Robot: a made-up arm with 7 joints. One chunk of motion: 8 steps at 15 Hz.
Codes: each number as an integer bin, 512 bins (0 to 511) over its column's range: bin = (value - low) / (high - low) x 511, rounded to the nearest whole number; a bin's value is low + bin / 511 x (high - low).
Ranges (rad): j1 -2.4..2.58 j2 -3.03..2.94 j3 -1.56..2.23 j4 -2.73..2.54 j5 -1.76..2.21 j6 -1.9..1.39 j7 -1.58..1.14
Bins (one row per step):
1: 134 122 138 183 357 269 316
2: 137 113 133 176 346 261 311
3: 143 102 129 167 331 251 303
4: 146 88 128 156 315 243 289
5: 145 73 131 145 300 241 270
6: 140 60 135 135 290 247 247
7: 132 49 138 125 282 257 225
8: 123 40 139 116 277 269 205
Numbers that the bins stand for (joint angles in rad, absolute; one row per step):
1: -1.0941 -1.6047 -0.5365 -0.8427 1.0136 -0.1681 0.1020
2: -1.0649 -1.7098 -0.5736 -0.9149 0.9281 -0.2196 0.0754
3: -1.0064 -1.8383 -0.6032 -1.0077 0.8116 -0.2840 0.0328
4: -0.9771 -2.0019 -0.6106 -1.1212 0.6873 -0.3355 -0.0417
5: -0.9869 -2.1771 -0.5884 -1.2346 0.5707 -0.3484 -0.1428
6: -1.0356 -2.3290 -0.5587 -1.3377 0.4930 -0.3097 -0.2652
7: -1.1136 -2.4575 -0.5365 -1.4409 0.4309 -0.2453 -0.3823
8: -1.2013 -2.5627 -0.5291 -1.5337 0.3920 -0.1681 -0.4888

